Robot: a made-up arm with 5 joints.
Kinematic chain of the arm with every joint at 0, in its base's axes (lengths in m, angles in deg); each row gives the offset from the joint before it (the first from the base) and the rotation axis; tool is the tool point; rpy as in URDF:
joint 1: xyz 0.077 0 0.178 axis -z
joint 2: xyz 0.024 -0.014 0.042 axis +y
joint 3: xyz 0.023 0 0.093 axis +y
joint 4: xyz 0.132 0 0.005 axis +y
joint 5: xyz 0.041 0.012 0 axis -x
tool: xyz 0 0 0 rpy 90 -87.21 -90
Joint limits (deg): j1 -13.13..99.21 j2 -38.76..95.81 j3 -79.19..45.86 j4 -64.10..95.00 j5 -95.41..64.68
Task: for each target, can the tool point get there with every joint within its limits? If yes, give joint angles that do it. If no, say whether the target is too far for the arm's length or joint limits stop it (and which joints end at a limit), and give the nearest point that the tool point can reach.
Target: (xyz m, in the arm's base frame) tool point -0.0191 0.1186 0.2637
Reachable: no: joint limits stop it (at a limit: joint 2, joint 3, joint 4) | nearest point -0.0008 0.0960 0.4197 | short by 0.159 m
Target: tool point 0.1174 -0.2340 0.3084
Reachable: yes | joints 79.71 37.43 -63.66 83.00 18.34
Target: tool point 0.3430 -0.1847 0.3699
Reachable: no: too far | nearest point 0.2943 -0.1509 0.3402 | short by 0.066 m
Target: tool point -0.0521 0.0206 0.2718
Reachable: no: joint limits stop it (at a limit: joint 2, joint 3, joint 4) | nearest point -0.0450 0.0195 0.4197 | short by 0.148 m
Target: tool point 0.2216 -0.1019 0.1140
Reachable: yes | joints 34.52 47.01 12.80 32.28 -80.71
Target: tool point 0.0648 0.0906 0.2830
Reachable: no: joint limits stop it (at a limit: joint 1, joint 2, joint 3, joint 4) | nearest point 0.1814 0.0223 0.2555 | short by 0.138 m
